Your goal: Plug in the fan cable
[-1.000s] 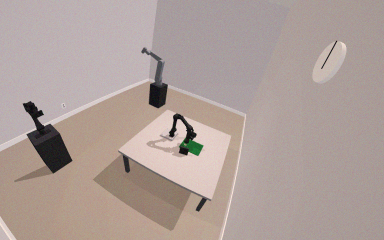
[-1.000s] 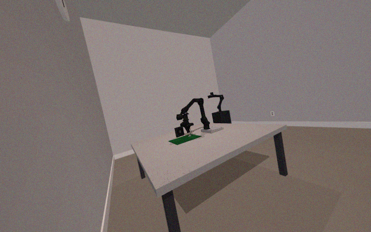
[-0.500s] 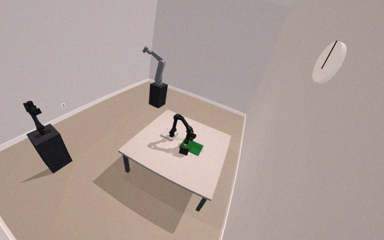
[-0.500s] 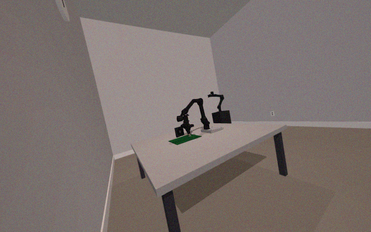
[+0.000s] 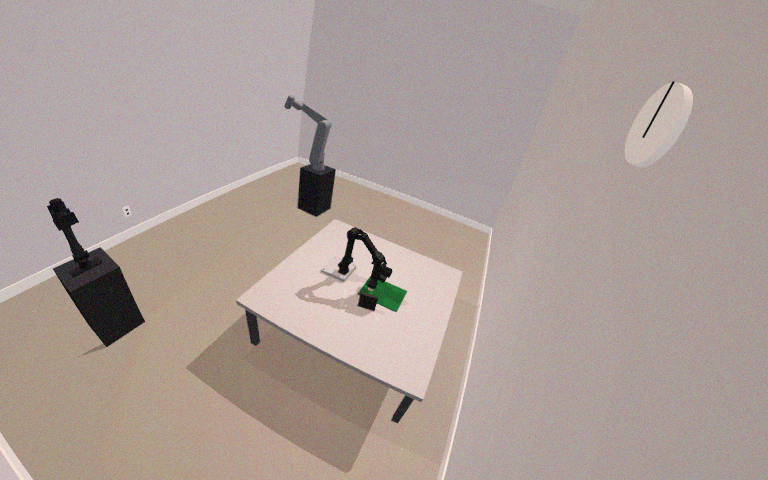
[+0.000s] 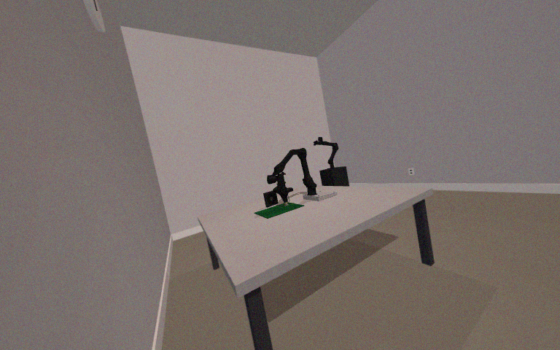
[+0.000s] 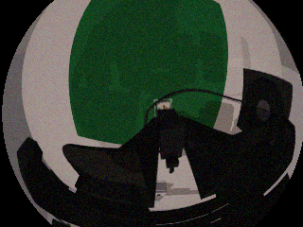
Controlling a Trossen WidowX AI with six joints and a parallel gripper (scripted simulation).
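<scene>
My gripper tip is 1 cm below the black plug and 1 cm past it. From my gripper tip the other things lie so: pale header: 4 cm below, 1 cm behind; then black fan: 15 cm to the right, 4 cm ahead, 2 cm above; then green board: 8 cm ahead, 6 cm below, 4 cm to the left.
</scene>
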